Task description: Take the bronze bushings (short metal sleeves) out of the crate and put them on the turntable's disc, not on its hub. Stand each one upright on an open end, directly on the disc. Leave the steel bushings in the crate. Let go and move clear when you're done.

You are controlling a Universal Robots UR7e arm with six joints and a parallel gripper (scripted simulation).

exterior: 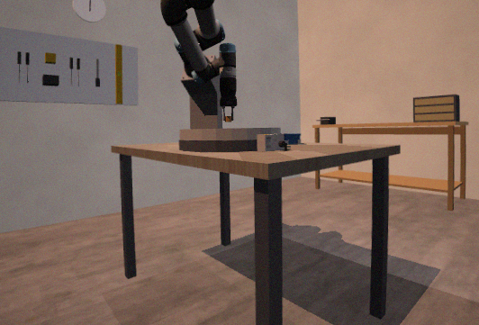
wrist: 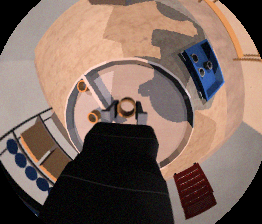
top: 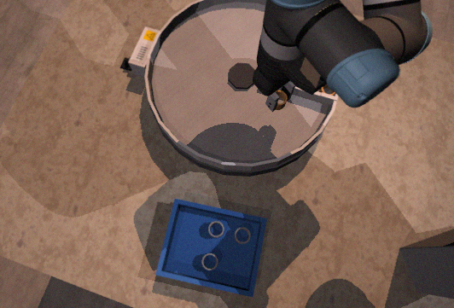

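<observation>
Now: the turntable disc 80 mm ahead of my hand, 80 mm to the right of it and 80 mm below it. The rest, counted from my hand: blue crate: 100 mm ahead, 290 mm to the left, 110 mm below.
</observation>
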